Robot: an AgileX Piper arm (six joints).
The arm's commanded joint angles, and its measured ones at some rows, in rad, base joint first. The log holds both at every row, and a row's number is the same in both.
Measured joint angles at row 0:
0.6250 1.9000 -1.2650 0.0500 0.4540 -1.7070
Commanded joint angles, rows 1 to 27:
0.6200 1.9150 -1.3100 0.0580 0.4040 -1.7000
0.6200 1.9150 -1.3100 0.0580 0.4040 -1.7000
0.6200 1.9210 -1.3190 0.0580 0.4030 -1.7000
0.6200 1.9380 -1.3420 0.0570 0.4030 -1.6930
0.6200 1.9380 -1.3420 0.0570 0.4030 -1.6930
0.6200 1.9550 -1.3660 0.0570 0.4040 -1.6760
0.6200 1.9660 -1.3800 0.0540 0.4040 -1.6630
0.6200 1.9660 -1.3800 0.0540 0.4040 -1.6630
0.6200 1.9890 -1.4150 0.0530 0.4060 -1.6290
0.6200 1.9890 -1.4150 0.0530 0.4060 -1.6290
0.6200 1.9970 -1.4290 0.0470 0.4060 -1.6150
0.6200 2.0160 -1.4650 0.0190 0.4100 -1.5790
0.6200 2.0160 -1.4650 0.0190 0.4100 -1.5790
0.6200 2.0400 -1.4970 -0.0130 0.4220 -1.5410
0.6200 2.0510 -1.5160 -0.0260 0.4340 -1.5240
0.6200 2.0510 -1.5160 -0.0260 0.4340 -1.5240
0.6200 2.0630 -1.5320 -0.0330 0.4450 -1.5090
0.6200 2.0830 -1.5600 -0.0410 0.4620 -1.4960
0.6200 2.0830 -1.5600 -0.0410 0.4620 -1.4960
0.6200 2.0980 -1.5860 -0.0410 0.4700 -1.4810
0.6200 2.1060 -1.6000 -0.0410 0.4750 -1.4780
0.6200 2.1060 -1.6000 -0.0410 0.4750 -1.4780
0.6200 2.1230 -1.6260 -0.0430 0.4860 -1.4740
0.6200 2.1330 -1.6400 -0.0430 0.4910 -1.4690
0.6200 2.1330 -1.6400 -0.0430 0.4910 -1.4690
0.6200 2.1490 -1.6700 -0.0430 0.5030 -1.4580
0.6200 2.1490 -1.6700 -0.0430 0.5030 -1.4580
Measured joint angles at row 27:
0.6250 2.1440 -1.6200 -0.0330 0.5340 -1.4800
